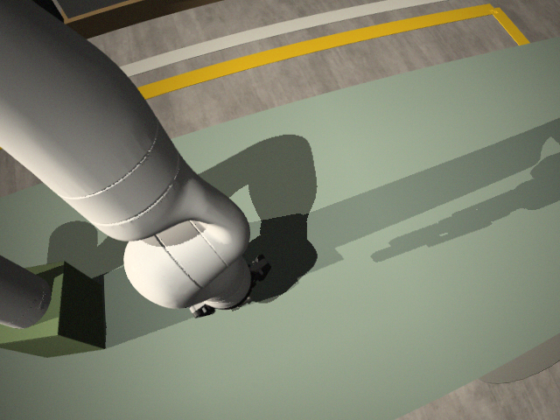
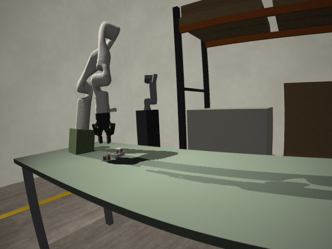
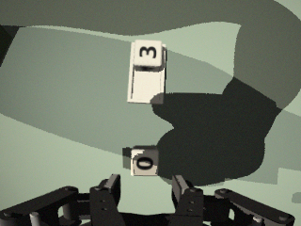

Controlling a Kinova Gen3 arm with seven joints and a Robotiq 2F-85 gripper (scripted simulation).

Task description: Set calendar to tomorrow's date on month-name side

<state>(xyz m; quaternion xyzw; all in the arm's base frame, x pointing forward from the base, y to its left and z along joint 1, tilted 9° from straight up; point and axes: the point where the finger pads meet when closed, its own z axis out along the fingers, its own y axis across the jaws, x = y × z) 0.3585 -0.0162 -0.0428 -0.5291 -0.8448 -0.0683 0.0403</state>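
My gripper is now 100 mm above the white cube. The rest, counted from my hand: white tray: 100 mm to the left, 100 mm below, 50 mm behind.
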